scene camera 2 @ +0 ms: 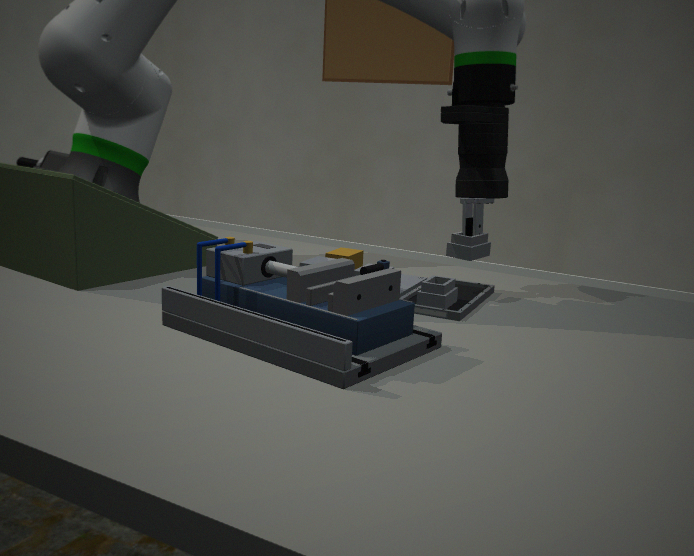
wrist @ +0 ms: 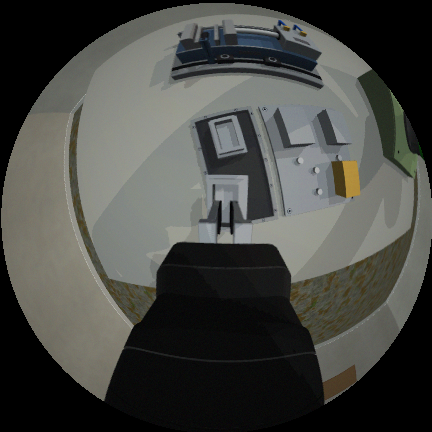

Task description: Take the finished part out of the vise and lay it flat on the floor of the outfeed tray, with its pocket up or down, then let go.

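Places are measured from the arm's base along level axes (x up, y left, z back), in metres.
Pixels of known places: gripper, fingertip midpoint: (scene camera 2: 472, 240) (wrist: 225, 210); arm's base, origin of the base link: (scene camera 2: 94, 197).
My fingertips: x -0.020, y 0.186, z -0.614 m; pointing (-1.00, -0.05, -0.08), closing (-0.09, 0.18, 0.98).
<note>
Ahead of a thing's pixels: the offset from my fingertips to its top centre. "spot": to the spot under its first point.
The finished part @(dx +0.012, dy -0.007, dz +0.002 m) (scene camera 2: 468, 247) (wrist: 242, 186), a light grey stepped block with a rectangular pocket, hangs level from my gripper (scene camera 2: 472, 230) (wrist: 225, 210), pocket up. The two fingers stand inside the pocket and hold it by its inner walls. The part is in the air, clear of the outfeed tray (scene camera 2: 448, 315) (wrist: 265, 167), and in the wrist view it overlaps the tray's near left end. Another such part @(dx -0.048, dy -0.094, dz +0.014 m) (scene camera 2: 437, 295) (wrist: 226, 136) lies pocket up at the tray's far end. The vise @(dx +0.010, dy -0.330, dz +0.103 m) (scene camera 2: 382, 327) (wrist: 250, 52) stands apart; no part shows between its jaws.
A grey fixture plate @(dx -0.081, dy -0.058, dz +0.166 m) (wrist: 300, 177) with wedge blocks, pins and a yellow block @(dx -0.045, dy -0.017, dz +0.215 m) (scene camera 2: 344, 256) (wrist: 351, 178) lies right beside the tray in the wrist view. The green robot pedestal (scene camera 2: 75, 231) (wrist: 382, 110) stands beyond it. Blue hoses @(spot: dx -0.013, dy -0.377, dz +0.222 m) (scene camera 2: 199, 269) rise at the vise's rear end.
</note>
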